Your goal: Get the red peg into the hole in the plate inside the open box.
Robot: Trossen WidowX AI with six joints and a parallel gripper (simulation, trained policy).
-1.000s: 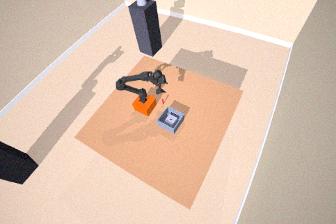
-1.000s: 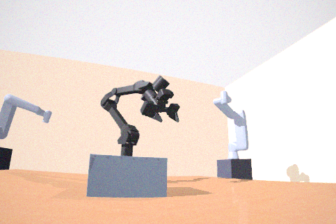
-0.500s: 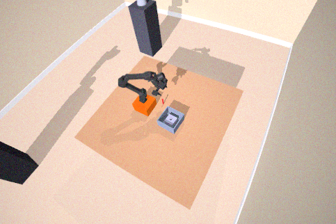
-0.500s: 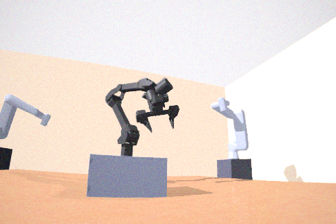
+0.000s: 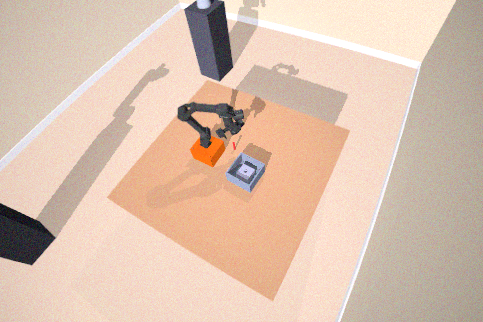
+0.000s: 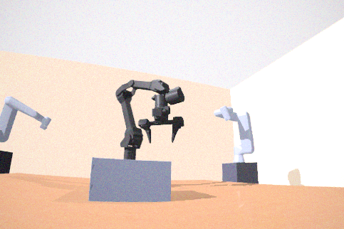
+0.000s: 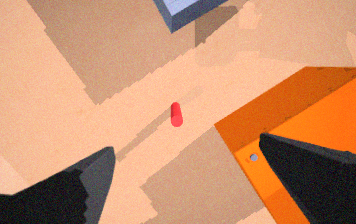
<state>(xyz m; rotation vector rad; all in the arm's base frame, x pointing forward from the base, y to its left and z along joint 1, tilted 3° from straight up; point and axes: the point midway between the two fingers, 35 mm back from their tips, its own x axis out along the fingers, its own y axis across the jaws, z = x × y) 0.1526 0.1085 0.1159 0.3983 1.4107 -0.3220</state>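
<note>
My gripper tip is now 1 cm past the red peg, 1 cm to the right of it and 14 cm above it. Also, from my gripper tip: grey box (18 cm ahead, 13 cm to the right, 16 cm below).
</note>
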